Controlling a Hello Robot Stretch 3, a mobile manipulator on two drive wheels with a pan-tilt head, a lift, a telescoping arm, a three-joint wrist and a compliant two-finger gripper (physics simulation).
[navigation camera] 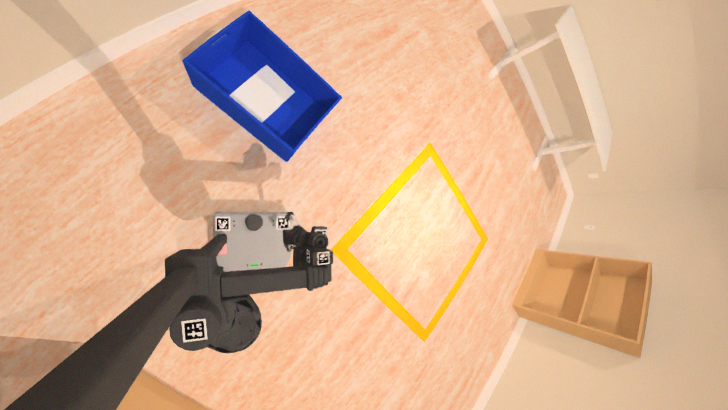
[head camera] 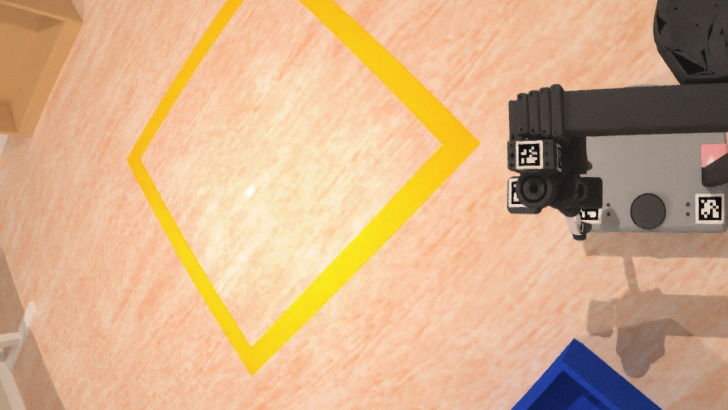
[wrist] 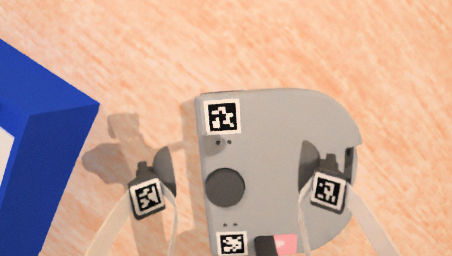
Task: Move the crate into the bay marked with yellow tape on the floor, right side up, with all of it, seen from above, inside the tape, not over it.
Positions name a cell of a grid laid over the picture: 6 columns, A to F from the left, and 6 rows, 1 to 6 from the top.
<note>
I see my gripper (head camera: E3), a blue open-topped crate (navigation camera: B2), a white block (navigation camera: C2), a yellow tape bay (head camera: D3) and a wooden shelf unit (navigation camera: E5).
The blue open-topped crate shows as well in the wrist view (wrist: A3). My gripper also shows in the wrist view (wrist: D4). The yellow tape bay also shows in the navigation camera view (navigation camera: C4). The head camera view does not show the white block: it is out of frame.
</note>
